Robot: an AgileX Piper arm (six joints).
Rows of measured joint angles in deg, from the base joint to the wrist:
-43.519 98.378 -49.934 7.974 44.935 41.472
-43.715 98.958 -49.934 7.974 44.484 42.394
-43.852 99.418 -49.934 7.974 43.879 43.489
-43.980 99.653 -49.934 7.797 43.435 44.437
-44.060 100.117 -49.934 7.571 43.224 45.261
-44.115 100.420 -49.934 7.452 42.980 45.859
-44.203 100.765 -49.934 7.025 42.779 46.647
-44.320 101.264 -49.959 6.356 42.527 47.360
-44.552 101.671 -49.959 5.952 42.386 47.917
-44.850 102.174 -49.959 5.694 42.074 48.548
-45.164 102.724 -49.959 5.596 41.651 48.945
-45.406 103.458 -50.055 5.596 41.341 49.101
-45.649 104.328 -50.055 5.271 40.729 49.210
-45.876 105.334 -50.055 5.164 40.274 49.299
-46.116 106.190 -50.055 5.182 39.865 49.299
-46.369 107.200 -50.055 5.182 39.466 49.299
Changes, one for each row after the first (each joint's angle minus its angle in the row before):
-0.196 0.580 0.000 0.000 -0.451 0.922
-0.137 0.460 0.000 0.000 -0.605 1.095
-0.128 0.235 0.000 -0.177 -0.444 0.948
-0.080 0.464 0.000 -0.226 -0.211 0.824
-0.055 0.303 0.000 -0.119 -0.244 0.598
-0.088 0.345 0.000 -0.427 -0.201 0.788
-0.117 0.499 -0.025 -0.669 -0.252 0.713
-0.232 0.407 0.000 -0.404 -0.141 0.557
-0.298 0.503 0.000 -0.258 -0.312 0.631
-0.314 0.550 0.000 -0.098 -0.423 0.397
-0.242 0.734 -0.096 0.000 -0.310 0.156
-0.243 0.870 0.000 -0.325 -0.612 0.109
-0.227 1.006 0.000 -0.107 -0.455 0.089
-0.240 0.856 0.000 0.018 -0.409 0.000
-0.253 1.010 0.000 0.000 -0.399 0.000

